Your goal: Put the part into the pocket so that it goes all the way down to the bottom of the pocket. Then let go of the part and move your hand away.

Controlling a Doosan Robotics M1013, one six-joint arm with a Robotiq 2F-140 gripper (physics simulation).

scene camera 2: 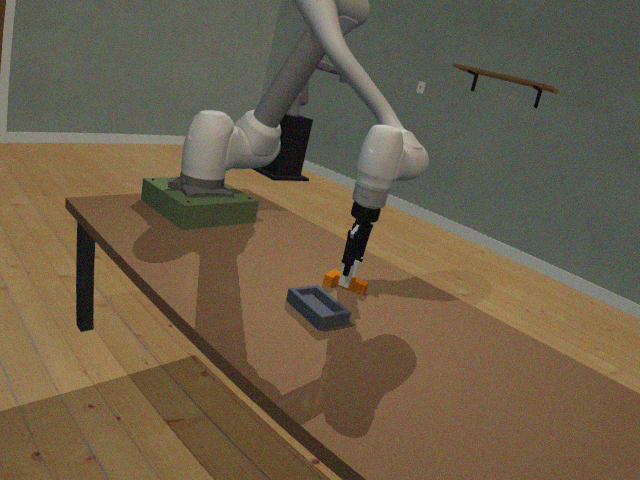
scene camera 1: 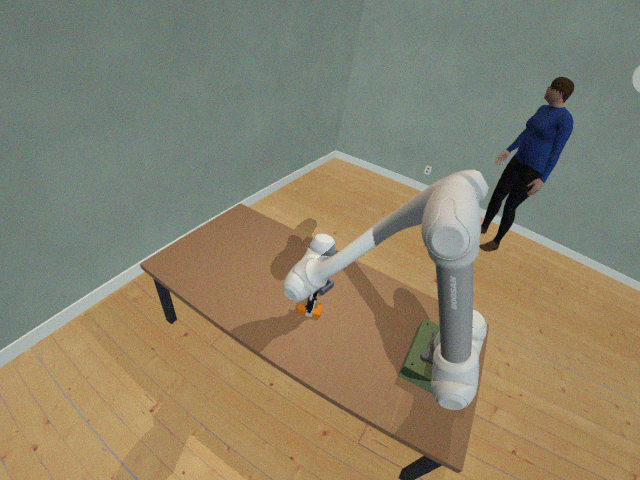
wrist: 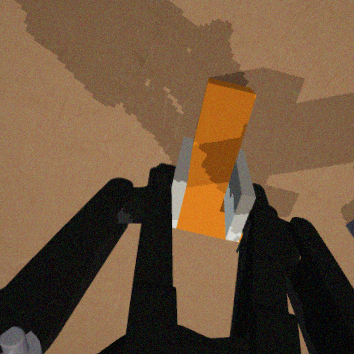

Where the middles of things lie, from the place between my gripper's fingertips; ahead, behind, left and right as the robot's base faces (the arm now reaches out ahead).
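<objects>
The orange L-shaped part (wrist: 226,107) is 10 mm above my hand, 10 mm ahead of it and 10 mm to the right of it. As for the grey-blue pocket block (scene camera 2: 318,307), my hand is 180 mm to the left of it and 90 mm short of it, and 10 mm below it.
</objects>
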